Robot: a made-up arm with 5 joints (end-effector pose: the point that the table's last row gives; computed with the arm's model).
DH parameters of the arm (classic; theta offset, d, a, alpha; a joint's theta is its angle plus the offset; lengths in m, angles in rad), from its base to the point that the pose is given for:
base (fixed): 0 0.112 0 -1.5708
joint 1: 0 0.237 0.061 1.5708
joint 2: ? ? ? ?
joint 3: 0 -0.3 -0.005 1.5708
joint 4: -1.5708 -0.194 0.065 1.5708
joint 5: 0 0.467 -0.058 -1.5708
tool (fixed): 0 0.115 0 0
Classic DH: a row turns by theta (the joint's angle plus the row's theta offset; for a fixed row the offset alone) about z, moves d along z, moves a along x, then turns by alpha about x.
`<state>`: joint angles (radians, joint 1 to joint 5).
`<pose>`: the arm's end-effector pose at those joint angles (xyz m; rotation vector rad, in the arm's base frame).
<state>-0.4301 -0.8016 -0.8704 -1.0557 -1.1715</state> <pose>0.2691 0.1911 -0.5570 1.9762 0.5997 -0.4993</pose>
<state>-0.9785 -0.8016 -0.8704 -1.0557 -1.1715</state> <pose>0.5784 0.1911 -0.3186 1.9951 0.2513 0.0533</pose>
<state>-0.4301 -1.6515 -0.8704 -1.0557 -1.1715</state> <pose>0.2672 0.2783 -0.5578 2.5248 -0.1228 -0.9013</pose>
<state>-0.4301 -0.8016 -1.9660 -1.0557 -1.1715</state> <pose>0.5068 0.4624 -0.4028 2.4060 0.5887 0.7634</pose>
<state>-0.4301 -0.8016 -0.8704 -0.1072 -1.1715</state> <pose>0.5292 -0.1728 -0.5394 1.1998 0.3449 0.0161</pose>
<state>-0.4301 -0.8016 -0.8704 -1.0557 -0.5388</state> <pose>0.2293 0.2301 -0.4994 1.6840 0.1970 -1.0648</pose>
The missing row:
joint 2: 1.5708 -0.38 0.061 -1.5708
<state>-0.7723 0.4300 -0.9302 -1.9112 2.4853</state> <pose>0.1644 0.5230 -0.3999 -0.8736 -1.7476 -1.3497</pose>
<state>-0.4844 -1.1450 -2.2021 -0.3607 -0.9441</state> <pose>0.8155 0.1783 -0.2783 2.0886 -0.6492 0.7741</pose>
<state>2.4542 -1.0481 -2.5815 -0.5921 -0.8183</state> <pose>-0.7762 0.3659 0.1981 1.3737 0.5643 -2.2905</pose>
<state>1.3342 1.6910 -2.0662 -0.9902 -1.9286</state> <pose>-0.7316 0.2019 0.3039 -0.2848 -0.9003 -0.4726</pose>
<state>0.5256 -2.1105 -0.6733 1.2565 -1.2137</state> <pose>-0.4412 -0.5033 -0.1644 0.2074 0.9522 -0.8147</pose>
